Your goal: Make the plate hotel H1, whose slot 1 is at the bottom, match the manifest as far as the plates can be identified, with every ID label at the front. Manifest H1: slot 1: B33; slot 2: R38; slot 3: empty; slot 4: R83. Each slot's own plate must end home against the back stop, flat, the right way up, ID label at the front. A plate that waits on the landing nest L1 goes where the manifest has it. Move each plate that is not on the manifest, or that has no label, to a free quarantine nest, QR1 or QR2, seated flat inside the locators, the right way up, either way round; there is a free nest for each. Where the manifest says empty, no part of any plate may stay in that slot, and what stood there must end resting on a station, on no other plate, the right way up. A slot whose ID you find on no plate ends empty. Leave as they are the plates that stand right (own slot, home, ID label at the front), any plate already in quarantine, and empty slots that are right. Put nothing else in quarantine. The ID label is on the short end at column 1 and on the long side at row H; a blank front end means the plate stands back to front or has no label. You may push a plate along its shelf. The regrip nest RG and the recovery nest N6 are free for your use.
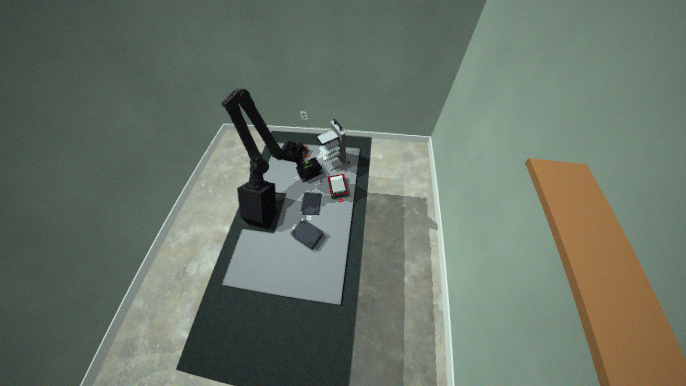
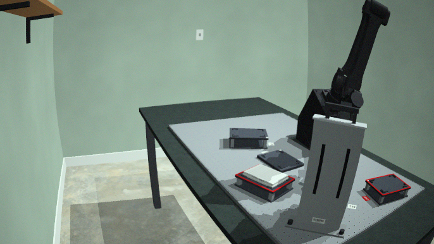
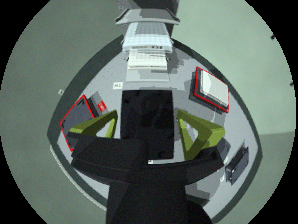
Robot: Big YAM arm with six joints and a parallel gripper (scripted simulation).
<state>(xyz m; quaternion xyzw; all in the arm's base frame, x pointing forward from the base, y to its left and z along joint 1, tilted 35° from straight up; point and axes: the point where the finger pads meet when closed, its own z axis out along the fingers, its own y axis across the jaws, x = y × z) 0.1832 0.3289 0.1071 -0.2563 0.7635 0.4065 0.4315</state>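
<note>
Now: hand 110 mm short of the plate, 130 mm to the right of it and 30 mm below it. From my hand the other things lie so: N6 label: 130 mm ahead, 360 mm to the right, 130 mm below; then plate hotel H1: 170 mm ahead, 180 mm to the left, 30 mm above.
</note>
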